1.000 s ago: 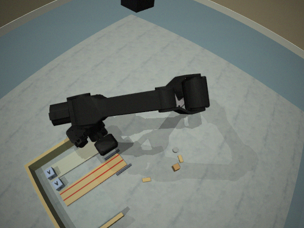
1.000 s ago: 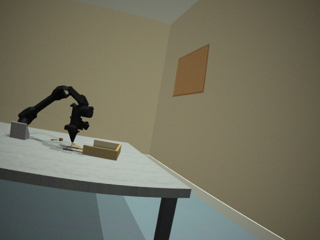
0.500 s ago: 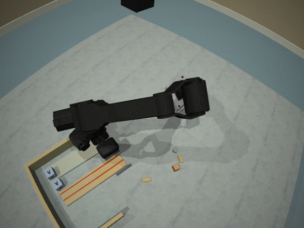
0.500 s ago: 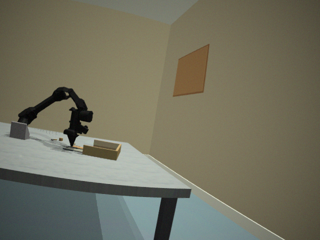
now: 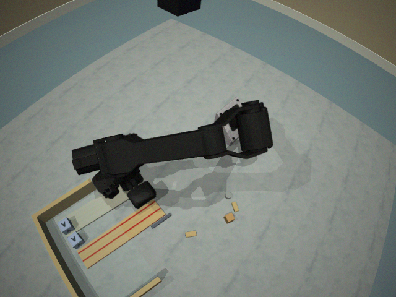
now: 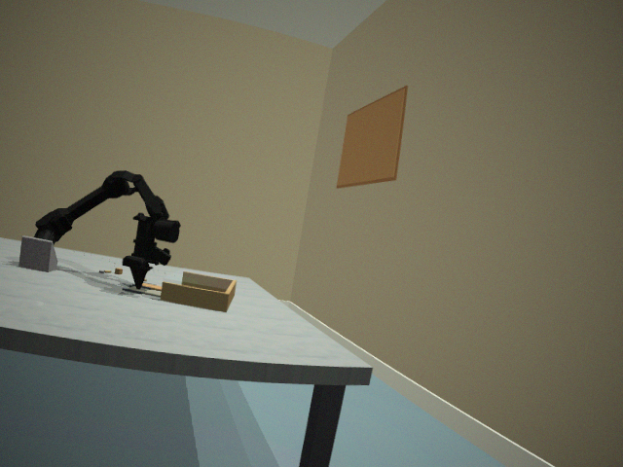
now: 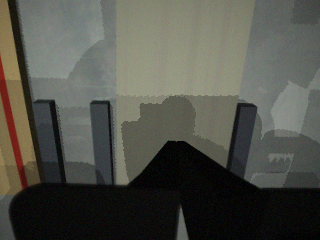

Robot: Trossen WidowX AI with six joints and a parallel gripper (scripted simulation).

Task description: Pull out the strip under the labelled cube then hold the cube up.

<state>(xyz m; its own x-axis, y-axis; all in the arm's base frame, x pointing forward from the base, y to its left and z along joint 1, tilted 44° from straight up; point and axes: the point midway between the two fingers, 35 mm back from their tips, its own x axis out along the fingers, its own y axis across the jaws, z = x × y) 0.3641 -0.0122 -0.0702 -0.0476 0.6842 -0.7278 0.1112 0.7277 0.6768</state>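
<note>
The pale cream strip is 100 mm ahead of my gripper tip and 10 mm to the right of it.
</note>
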